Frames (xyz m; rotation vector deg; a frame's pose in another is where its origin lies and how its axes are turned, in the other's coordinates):
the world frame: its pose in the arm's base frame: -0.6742 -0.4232 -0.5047 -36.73 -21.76 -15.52
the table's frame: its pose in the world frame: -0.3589 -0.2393 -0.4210 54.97 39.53 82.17
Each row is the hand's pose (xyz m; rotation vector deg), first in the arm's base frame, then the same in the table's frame.
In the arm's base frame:
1: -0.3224 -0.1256 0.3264 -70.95 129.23 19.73
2: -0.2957 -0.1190 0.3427 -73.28 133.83 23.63
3: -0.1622 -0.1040 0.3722 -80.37 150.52 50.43
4: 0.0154 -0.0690 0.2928 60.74 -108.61 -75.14
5: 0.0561 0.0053 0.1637 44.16 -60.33 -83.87
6: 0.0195 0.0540 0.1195 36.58 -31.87 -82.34
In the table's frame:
1: 0.3877 0.4684 1.3800 -6.86 116.96 -36.69
2: 0.3968 0.4609 1.4097 -6.88 122.00 -31.71
3: 0.4472 0.3888 1.5154 -8.21 138.65 -2.14
4: 0.5722 0.2436 1.5639 -16.53 150.98 55.56
5: 0.6993 0.1913 1.4936 30.43 -131.80 -107.14
6: 0.7441 0.2210 1.4410 36.24 -98.35 -115.90

